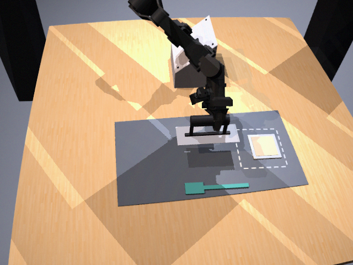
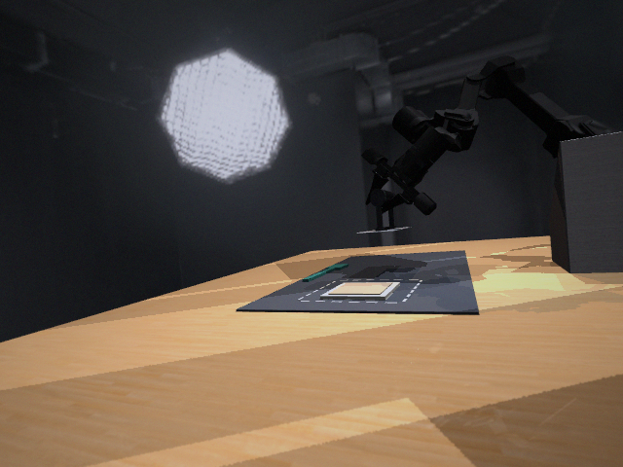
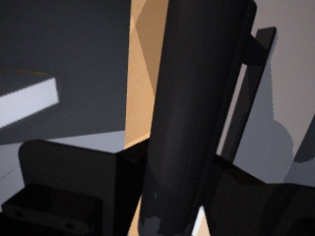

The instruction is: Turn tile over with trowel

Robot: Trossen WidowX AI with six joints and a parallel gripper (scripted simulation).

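The dark mat lies 16 cm below my gripper tip and 2 cm behind it. The rest, counted from my gripper tip: tile 20 cm to the left, 13 cm below, 3 cm behind; teal trowel 13 cm below, 12 cm ahead, 1 cm to the right.
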